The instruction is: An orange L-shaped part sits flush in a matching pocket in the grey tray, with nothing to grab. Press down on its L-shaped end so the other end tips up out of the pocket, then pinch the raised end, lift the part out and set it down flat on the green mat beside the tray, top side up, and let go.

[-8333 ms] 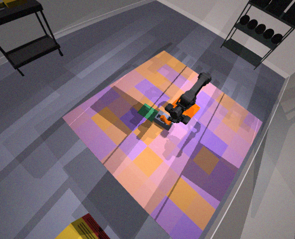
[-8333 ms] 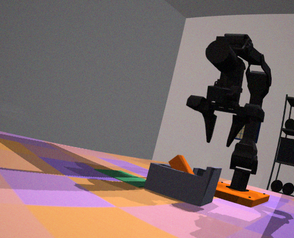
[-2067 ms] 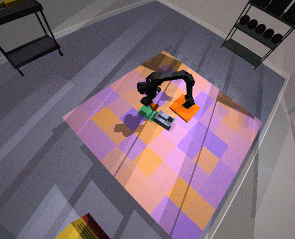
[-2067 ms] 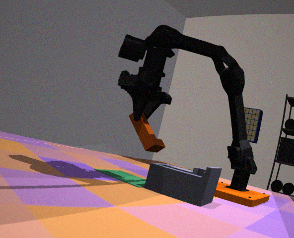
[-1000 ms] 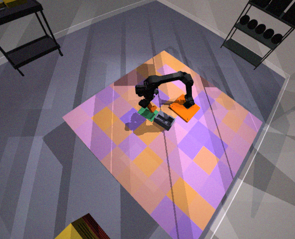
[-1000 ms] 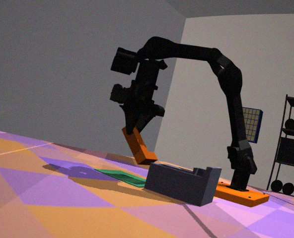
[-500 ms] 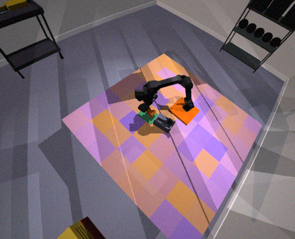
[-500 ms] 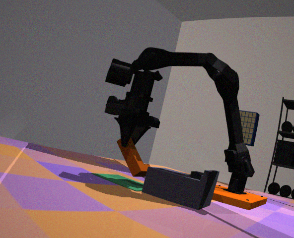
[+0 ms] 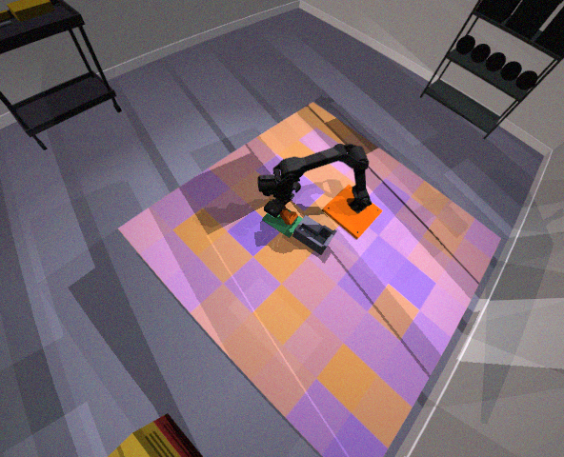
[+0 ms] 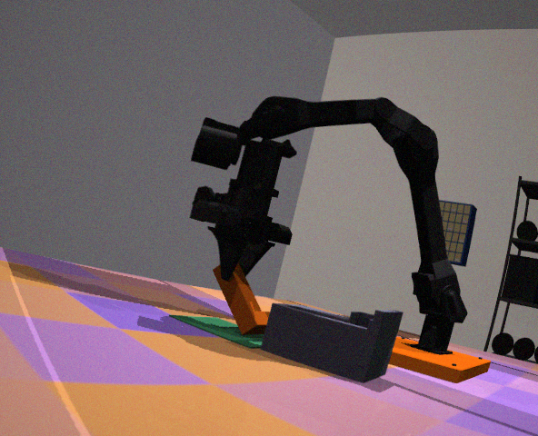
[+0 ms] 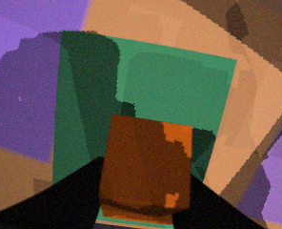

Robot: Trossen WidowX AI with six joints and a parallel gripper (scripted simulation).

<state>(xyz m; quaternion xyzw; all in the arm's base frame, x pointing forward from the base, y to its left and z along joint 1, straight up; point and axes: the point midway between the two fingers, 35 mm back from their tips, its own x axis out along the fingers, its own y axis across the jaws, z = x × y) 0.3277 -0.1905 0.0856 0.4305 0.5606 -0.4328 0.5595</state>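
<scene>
The orange L-shaped part is 3 cm to the left of my gripper tip, 3 cm below it and 2 cm behind it. From my gripper tip the other things lie so: green mat: 9 cm below, 2 cm to the left, 1 cm behind.
</scene>
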